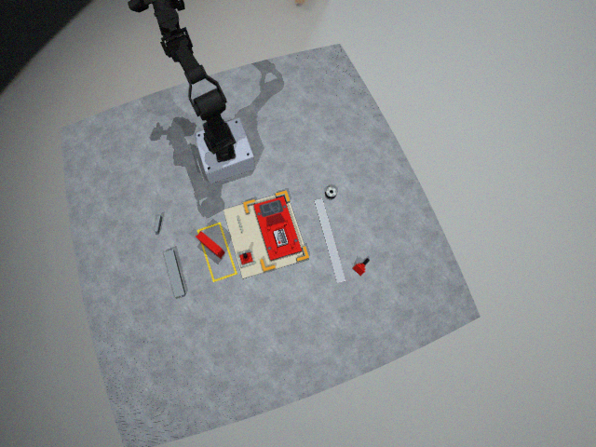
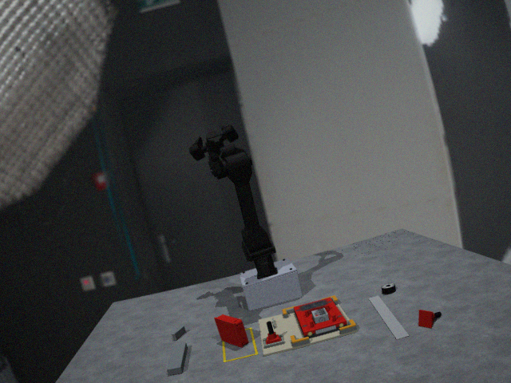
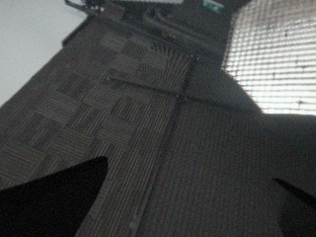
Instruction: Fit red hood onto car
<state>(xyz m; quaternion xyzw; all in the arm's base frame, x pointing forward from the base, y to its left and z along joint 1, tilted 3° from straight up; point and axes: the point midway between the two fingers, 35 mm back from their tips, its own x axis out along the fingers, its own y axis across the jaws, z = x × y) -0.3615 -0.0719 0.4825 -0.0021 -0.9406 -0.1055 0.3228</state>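
Right now the red hood is 68 cm ahead of my gripper tip, 56 cm below it and 1 cm to the right of it. Round my gripper tip: white strip: 74 cm ahead, 59 cm below, 38 cm to the left; then grey engine block: 71 cm ahead, 57 cm below, 23 cm to the left; then long grey block: 74 cm ahead, 58 cm below, 15 cm to the right.
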